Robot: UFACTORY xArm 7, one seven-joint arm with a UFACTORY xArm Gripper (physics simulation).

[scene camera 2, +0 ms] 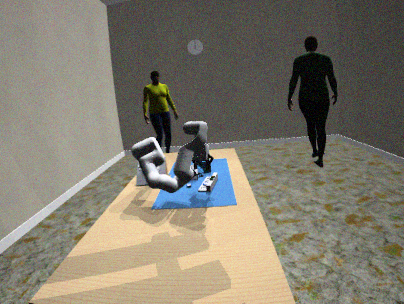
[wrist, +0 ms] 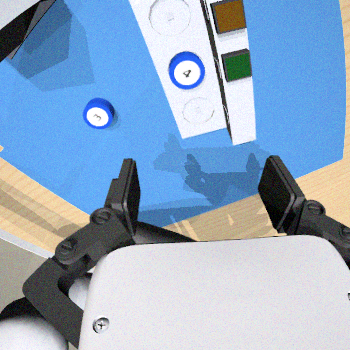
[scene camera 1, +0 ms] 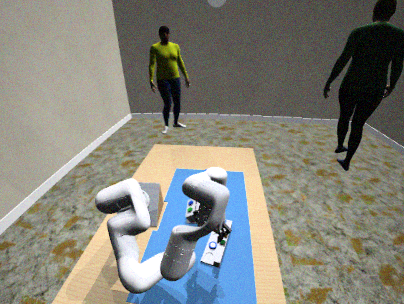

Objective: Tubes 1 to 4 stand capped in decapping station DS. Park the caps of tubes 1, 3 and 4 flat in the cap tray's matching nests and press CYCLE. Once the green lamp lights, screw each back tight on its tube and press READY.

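My gripper is open and empty, above the mat by the white cap tray. A blue-rimmed cap marked 4 lies flat, label up, in a tray nest. The round nests on either side of it are empty. A cap marked 3 lies label up on the mat, left of the tray in the wrist view. A brown square and a dark green square sit on the strip beside the tray. Cap 1 and the tubes cannot be made out.
A white unit with a blue button and a green button is partly hidden behind the arm. A grey box stands left of the blue mat. Two people are on the floor beyond the table.
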